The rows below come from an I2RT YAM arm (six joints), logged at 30 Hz.
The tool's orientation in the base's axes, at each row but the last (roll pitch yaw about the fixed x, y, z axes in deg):
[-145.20 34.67 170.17]
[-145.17 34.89 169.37]
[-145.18 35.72 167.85]
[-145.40 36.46 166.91]
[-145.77 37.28 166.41]
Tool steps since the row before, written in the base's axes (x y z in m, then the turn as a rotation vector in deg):
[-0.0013 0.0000 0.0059 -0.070 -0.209 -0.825]
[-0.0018 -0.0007 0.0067 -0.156 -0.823 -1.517]
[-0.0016 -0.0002 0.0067 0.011 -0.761 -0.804]
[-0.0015 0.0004 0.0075 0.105 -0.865 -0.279]
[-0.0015 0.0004 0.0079 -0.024 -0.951 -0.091]
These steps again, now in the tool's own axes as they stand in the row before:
[-0.0023 -0.0034 -0.0045 0.497 0.198 0.666]
[-0.0025 -0.0045 -0.0047 0.869 0.023 1.499]
[-0.0027 -0.0041 -0.0049 0.331 -0.179 1.041]
[-0.0032 -0.0039 -0.0058 -0.074 -0.446 0.795]
[-0.0036 -0.0040 -0.0060 -0.104 -0.660 0.683]

